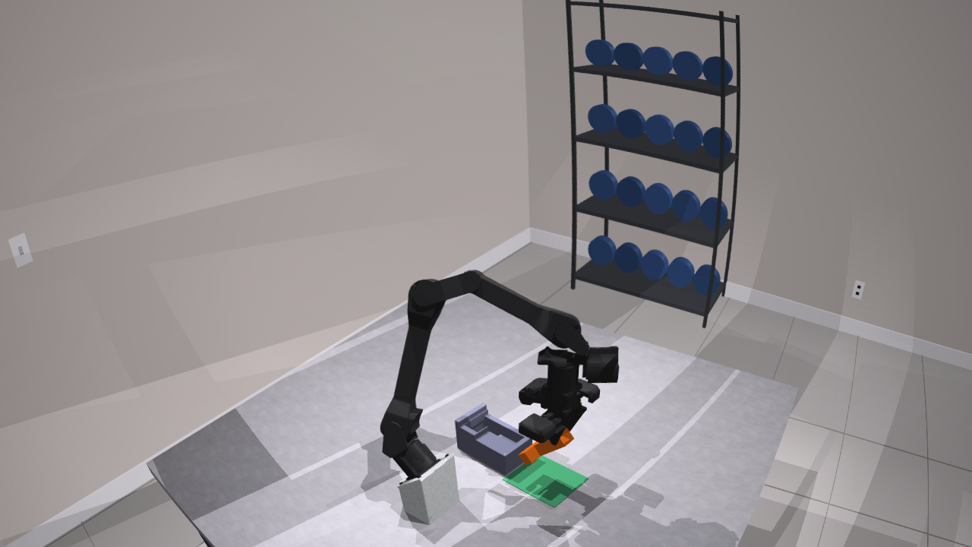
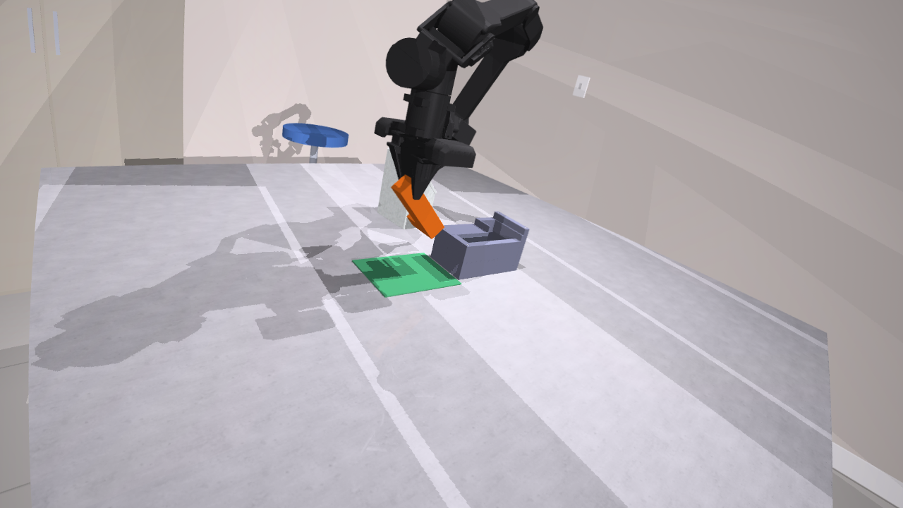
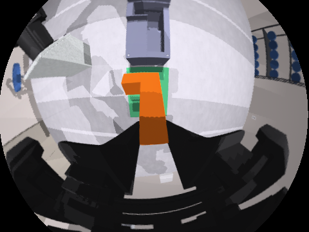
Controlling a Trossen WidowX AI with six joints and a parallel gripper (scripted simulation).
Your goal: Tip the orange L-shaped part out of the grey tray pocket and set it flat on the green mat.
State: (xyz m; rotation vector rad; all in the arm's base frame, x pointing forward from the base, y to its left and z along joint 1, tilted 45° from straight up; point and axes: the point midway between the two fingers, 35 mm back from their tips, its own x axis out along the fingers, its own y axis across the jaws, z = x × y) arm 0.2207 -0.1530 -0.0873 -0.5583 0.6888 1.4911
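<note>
Now: the green mat 15 cm below my gripper tip and 2 cm to the left of it. Also, from my gripper tip: orange L-shaped part (3 cm to the left, 3 cm below, 1 cm behind).
</note>
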